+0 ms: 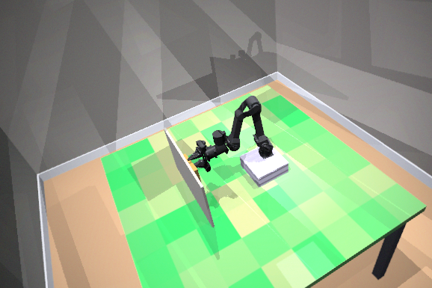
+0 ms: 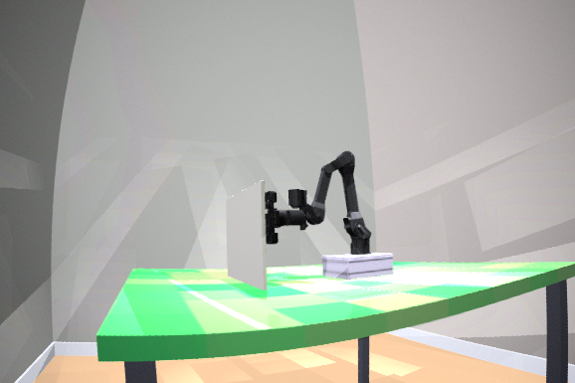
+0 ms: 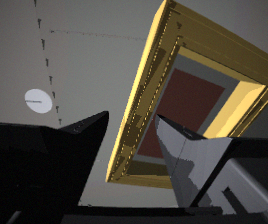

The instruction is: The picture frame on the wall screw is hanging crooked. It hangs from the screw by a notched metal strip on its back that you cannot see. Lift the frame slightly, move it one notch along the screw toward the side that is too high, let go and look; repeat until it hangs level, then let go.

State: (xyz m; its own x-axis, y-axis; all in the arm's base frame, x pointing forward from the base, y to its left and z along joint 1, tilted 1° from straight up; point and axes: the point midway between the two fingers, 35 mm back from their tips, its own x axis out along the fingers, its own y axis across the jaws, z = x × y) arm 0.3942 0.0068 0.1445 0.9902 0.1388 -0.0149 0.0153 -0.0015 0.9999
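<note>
The picture frame is 10 mm to the left of my gripper tip and 50 mm below it. Also, from my gripper tip: wall panel: 20 mm ahead, 10 mm to the left, 70 mm below.
</note>
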